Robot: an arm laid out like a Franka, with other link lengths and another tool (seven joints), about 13 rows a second.
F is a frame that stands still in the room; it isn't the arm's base.
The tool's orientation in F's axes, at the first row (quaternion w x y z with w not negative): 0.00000 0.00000 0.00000 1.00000
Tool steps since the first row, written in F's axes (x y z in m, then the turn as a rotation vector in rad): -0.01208 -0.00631 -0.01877 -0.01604 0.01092 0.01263; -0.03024 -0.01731 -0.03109 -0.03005 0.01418 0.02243; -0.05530 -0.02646 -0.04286 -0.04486 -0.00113 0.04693; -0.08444 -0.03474 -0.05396 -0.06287 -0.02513 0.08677; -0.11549 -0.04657 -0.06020 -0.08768 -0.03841 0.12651
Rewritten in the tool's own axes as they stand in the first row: 0.01208 0.00631 -0.01877 0.01604 -0.01092 0.01263; 0.03024 0.01731 -0.03109 0.03005 -0.01418 0.02243; 0.05530 0.02646 -0.04286 0.04486 0.00113 0.04693; 0.08444 0.03474 -0.05396 0.06287 0.02513 0.08677; 0.11549 0.04657 -0.06020 0.08768 0.03841 0.12651
